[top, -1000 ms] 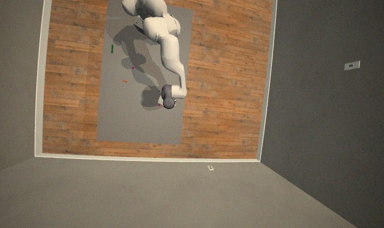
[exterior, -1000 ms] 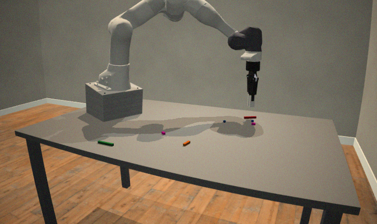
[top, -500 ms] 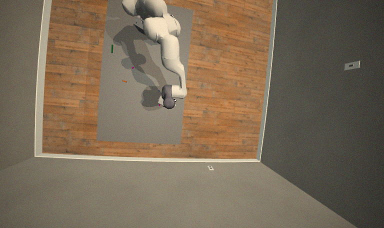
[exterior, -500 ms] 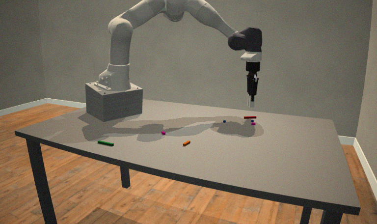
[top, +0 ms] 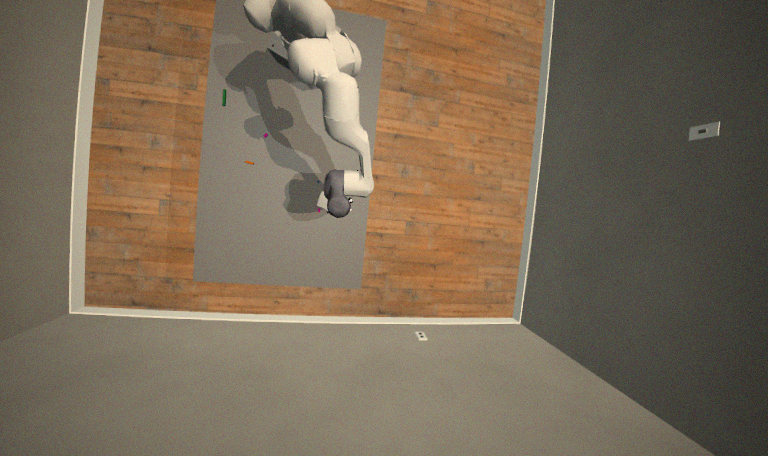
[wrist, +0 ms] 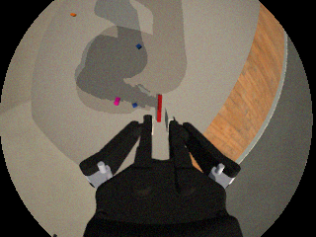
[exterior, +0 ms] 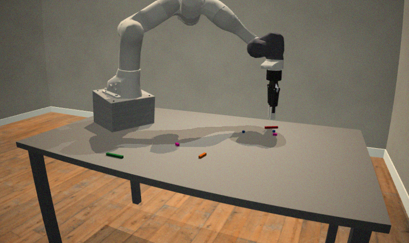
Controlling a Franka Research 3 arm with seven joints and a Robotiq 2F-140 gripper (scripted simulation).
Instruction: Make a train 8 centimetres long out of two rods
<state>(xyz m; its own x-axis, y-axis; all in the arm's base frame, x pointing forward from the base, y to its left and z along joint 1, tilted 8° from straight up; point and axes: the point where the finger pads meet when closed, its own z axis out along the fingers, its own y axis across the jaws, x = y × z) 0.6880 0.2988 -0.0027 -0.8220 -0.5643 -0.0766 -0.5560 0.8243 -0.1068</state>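
Right now the red rod is 8 cm below my hand. The rest, counted from my hand: orange rod 13 cm behind, 49 cm to the right, 8 cm below; green rod 43 cm behind, 67 cm to the right, 8 cm below.
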